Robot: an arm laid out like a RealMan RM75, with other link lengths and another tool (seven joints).
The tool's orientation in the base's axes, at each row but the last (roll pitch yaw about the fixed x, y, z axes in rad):
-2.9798 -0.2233 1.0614
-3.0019 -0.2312 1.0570
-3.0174 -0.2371 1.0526
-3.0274 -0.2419 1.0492
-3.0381 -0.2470 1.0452
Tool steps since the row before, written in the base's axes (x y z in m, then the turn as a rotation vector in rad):
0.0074 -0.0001 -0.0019 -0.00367 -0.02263 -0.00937
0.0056 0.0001 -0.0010 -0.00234 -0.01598 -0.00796
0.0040 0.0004 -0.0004 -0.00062 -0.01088 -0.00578
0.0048 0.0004 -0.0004 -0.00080 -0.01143 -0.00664
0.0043 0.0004 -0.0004 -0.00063 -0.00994 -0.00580
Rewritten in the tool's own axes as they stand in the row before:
0.0030 0.0068 0.0015 -0.02309 0.00843 0.00305
0.0025 0.0050 0.0009 -0.01649 0.00636 0.00344
0.0022 0.0034 0.0005 -0.01084 0.00523 0.00270
0.0026 0.0041 0.0006 -0.01160 0.00542 0.00338
0.0023 0.0036 0.0006 -0.01006 0.00477 0.00297

